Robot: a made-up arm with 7 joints. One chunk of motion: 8 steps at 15 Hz.
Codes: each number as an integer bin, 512 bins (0 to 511) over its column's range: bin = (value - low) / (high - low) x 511, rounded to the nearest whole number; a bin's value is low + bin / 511 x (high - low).
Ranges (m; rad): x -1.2..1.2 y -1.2..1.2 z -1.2..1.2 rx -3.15..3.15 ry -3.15..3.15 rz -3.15..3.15
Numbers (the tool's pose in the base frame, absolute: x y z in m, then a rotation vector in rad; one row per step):
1: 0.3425 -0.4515 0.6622 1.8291 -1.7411 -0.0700
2: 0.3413 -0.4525 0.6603 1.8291 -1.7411 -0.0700
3: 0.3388 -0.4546 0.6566 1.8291 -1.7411 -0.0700
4: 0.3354 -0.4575 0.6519 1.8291 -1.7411 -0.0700
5: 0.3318 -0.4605 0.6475 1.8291 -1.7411 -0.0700
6: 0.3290 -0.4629 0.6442 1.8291 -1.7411 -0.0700
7: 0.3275 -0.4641 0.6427 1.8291 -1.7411 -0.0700
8: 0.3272 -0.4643 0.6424 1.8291 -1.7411 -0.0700
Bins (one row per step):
1: 328 159 396 404 114 250
2: 328 159 396 404 114 250
3: 328 159 395 404 114 250
4: 327 158 394 404 114 250
5: 326 157 393 404 114 250
6: 326 157 393 404 114 250
7: 325 157 392 404 114 250
8: 325 157 392 404 114 250

